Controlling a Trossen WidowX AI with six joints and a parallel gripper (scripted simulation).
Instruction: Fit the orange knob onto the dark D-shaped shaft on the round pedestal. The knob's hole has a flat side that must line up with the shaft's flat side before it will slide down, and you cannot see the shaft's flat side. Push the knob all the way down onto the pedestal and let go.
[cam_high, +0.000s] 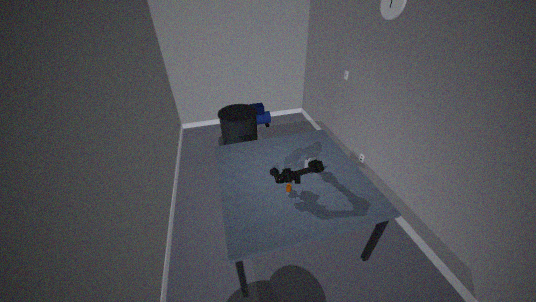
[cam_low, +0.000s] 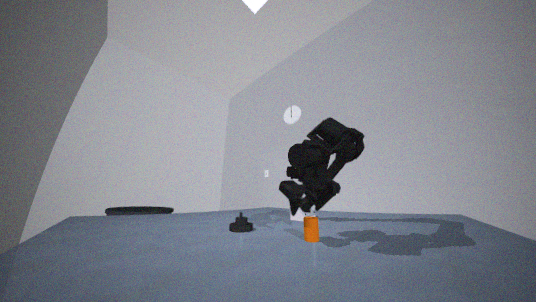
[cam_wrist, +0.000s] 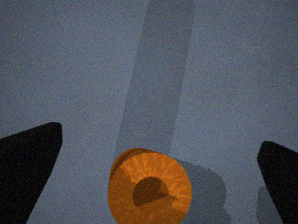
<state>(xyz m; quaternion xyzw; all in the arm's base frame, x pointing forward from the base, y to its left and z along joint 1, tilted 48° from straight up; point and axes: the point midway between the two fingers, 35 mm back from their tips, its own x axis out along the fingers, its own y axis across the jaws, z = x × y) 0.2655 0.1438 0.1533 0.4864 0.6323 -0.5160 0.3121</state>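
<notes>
Now: the orange knob 1 cm ahead of my gripper tip, 2 cm to the left of it and 4 cm below it. Also, from my gripper tip: dark round pedestal: 9 cm ahead, 21 cm to the right, 4 cm below.
</notes>
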